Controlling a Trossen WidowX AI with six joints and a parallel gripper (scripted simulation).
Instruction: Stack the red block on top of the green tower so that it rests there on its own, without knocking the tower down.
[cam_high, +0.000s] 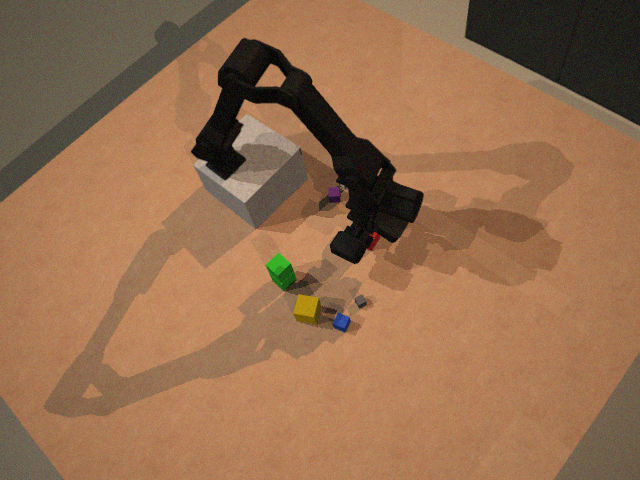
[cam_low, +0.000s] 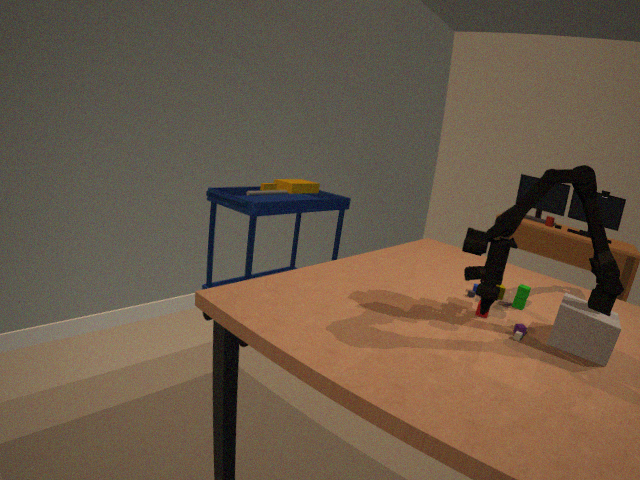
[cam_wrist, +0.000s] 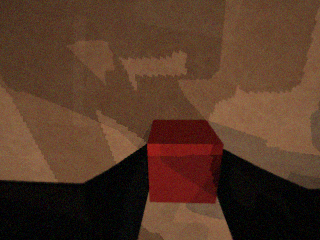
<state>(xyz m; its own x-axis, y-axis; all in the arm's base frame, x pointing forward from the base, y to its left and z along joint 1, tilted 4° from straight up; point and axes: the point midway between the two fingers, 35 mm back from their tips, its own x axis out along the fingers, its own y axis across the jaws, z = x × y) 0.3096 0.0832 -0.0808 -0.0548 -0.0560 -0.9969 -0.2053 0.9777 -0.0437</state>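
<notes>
The yellow block lies 2 cm ahead of my gripper tip, 20 cm to the right of it and 1 cm above it. Also, from my gripper tip: purple block 13 cm behind, 4 cm to the left; then red block 1 cm above; then small grey block 8 cm ahead, 11 cm to the right.
</notes>
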